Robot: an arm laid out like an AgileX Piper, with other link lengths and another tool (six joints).
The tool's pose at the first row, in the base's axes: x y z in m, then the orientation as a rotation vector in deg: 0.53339 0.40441 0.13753 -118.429 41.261 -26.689
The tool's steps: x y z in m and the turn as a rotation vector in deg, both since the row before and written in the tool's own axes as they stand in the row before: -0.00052 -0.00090 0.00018 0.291 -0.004 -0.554; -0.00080 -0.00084 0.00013 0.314 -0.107 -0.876; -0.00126 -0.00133 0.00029 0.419 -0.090 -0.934; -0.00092 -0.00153 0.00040 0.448 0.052 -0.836; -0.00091 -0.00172 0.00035 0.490 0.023 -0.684; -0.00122 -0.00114 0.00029 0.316 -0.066 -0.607; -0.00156 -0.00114 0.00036 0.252 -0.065 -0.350; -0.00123 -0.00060 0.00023 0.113 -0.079 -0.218; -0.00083 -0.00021 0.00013 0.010 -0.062 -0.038; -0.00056 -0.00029 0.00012 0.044 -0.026 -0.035; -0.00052 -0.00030 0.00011 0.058 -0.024 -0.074; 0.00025 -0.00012 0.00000 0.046 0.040 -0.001; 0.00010 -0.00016 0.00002 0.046 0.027 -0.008; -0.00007 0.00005 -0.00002 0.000 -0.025 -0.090; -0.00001 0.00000 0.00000 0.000 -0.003 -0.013
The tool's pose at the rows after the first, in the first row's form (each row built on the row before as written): 0.53338 0.40526 0.13815 -118.405 40.596 -27.075; 0.53310 0.40623 0.13873 -118.508 39.538 -27.538; 0.53268 0.40782 0.13959 -118.529 38.392 -28.077; 0.53261 0.40936 0.14058 -118.457 37.416 -28.715; 0.53255 0.41095 0.14175 -118.280 36.560 -29.243; 0.53204 0.41242 0.14243 -118.242 35.794 -29.592; 0.53129 0.41414 0.14302 -118.157 35.310 -29.779; 0.53059 0.41531 0.14326 -118.150 35.003 -29.845; 0.53006 0.41599 0.14326 -118.165 34.925 -29.803; 0.52975 0.41654 0.14337 -118.141 34.858 -29.805; 0.52947 0.41707 0.14350 -118.120 34.748 -29.834; 0.52969 0.41698 0.14363 -118.071 34.753 -29.886; 0.52982 0.41701 0.14377 -118.027 34.744 -29.929; 0.52974 0.41702 0.14373 -118.067 34.639 -29.955; 0.52973 0.41703 0.14373 -118.073 34.624 -29.959
